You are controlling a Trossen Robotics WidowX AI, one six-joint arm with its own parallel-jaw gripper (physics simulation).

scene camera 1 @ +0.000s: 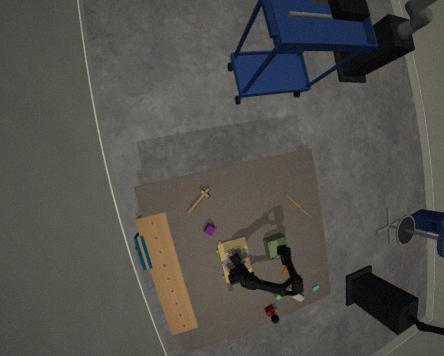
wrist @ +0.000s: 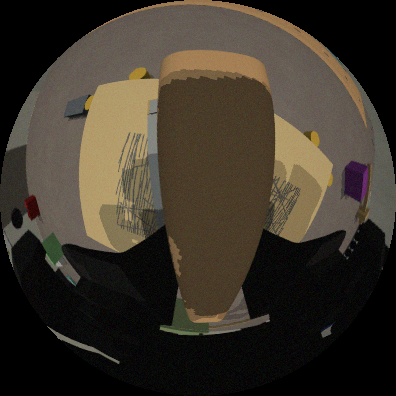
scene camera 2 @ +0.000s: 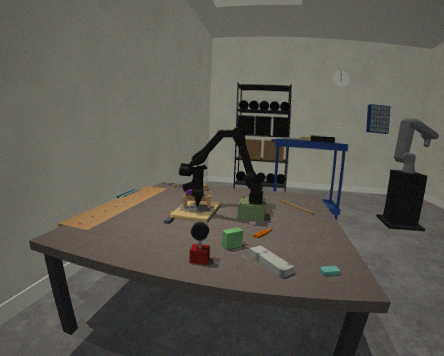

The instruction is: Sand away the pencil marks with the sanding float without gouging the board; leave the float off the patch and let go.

Note:
My gripper grips a sanding float, which still rests on a pale wooden board. I also see a long drilled plank.

